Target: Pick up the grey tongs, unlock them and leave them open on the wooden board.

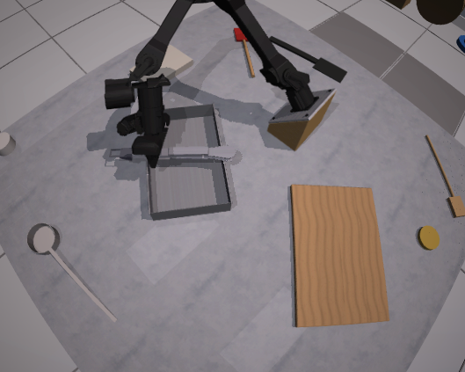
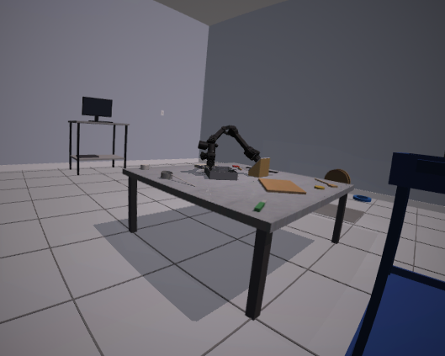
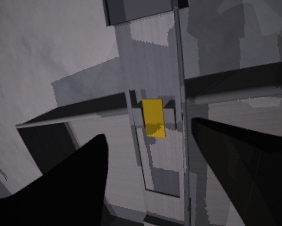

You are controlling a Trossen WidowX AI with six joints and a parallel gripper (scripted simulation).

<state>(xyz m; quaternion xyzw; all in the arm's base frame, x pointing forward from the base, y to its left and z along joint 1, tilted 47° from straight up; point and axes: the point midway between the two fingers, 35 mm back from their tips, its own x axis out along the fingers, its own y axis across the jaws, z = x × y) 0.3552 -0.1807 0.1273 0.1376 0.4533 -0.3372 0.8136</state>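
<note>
Now: the yellow lock piece 30 mm to the right of my gripper tip and 20 mm above it. Also, from my gripper tip: white puck (430 mm to the right, 270 mm ahead, 20 mm below); then block (270 mm to the right, 270 mm behind, 30 mm below); then roasting tin (60 mm behind, 40 mm to the left, 10 mm below).
</note>
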